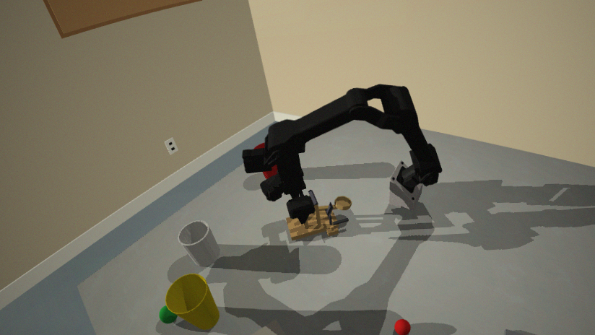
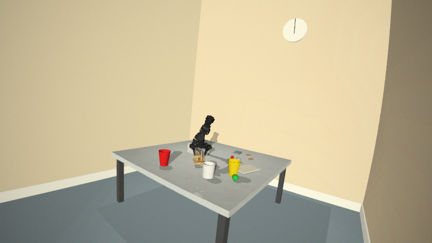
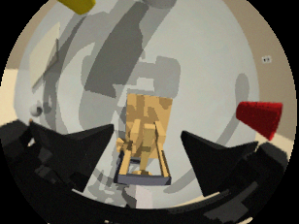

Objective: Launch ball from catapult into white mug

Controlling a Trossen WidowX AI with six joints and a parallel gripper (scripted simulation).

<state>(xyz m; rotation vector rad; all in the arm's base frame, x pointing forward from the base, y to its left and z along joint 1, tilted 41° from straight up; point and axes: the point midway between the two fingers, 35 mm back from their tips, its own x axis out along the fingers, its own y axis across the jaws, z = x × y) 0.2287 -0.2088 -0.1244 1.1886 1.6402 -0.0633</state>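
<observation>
The small red ball lies 34 cm to the left of my gripper tip, 17 cm ahead of it and 5 cm below it. From my gripper tip the other things lie so: red cup (24 cm to the right, 18 cm behind, 4 cm below); then white mug (21 cm to the right, 21 cm ahead, 4 cm below); then yellow cup (35 cm ahead, 6 cm to the right, 4 cm below).
</observation>
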